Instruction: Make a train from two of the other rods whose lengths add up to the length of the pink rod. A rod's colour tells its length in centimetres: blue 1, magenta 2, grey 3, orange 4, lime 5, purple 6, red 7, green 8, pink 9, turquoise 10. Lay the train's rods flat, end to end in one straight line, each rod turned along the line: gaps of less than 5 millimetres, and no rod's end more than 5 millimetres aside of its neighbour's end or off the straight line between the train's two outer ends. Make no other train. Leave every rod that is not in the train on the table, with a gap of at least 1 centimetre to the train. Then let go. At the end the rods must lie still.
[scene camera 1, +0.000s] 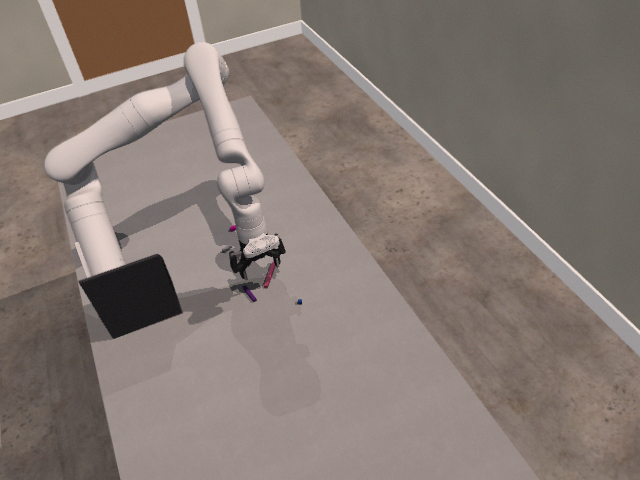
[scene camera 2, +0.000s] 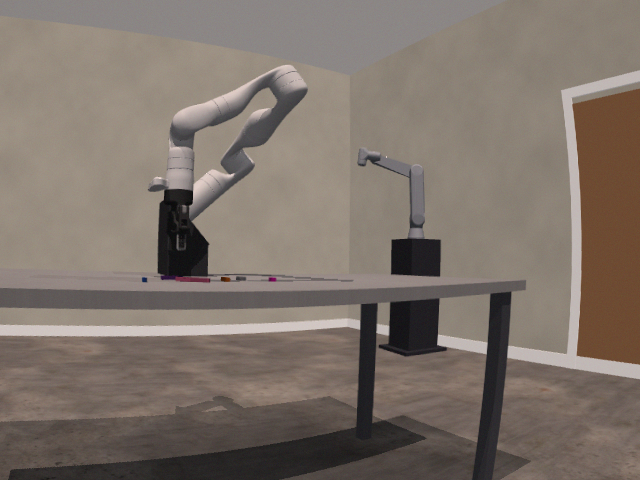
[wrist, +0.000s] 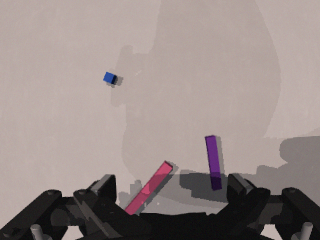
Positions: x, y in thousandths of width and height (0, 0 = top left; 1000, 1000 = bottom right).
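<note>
Visible: the gripper (scene camera 2: 276, 522), (scene camera 1: 409, 566) and (wrist: 536, 781).
</note>
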